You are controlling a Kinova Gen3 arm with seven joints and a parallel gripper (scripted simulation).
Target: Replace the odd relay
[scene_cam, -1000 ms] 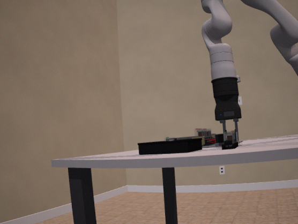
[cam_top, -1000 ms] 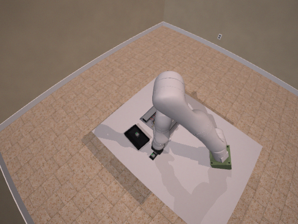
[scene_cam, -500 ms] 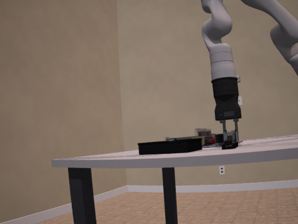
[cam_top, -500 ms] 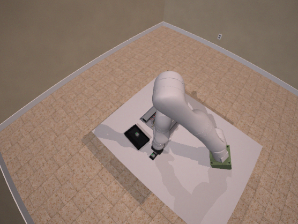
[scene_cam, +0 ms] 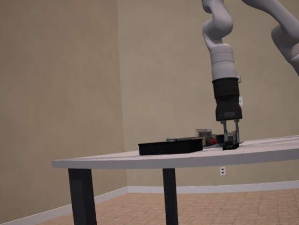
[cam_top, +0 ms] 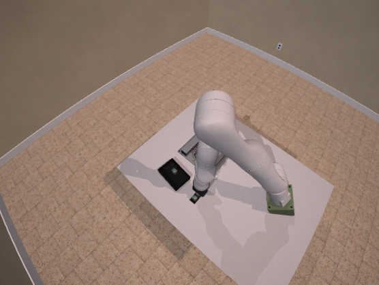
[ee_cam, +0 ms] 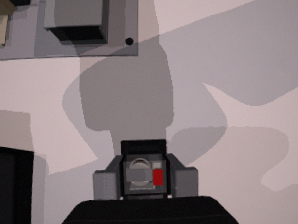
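My hand is 10 mm past the spare holder, 30 mm to the right of it and 30 mm above it. Round my hand: relay panel (200 mm ahead, 200 mm to the right, 30 mm below); then red wiring (150 mm ahead, 190 mm to the right, 20 mm below); then black tray (160 mm ahead, 80 mm to the left, 20 mm below).
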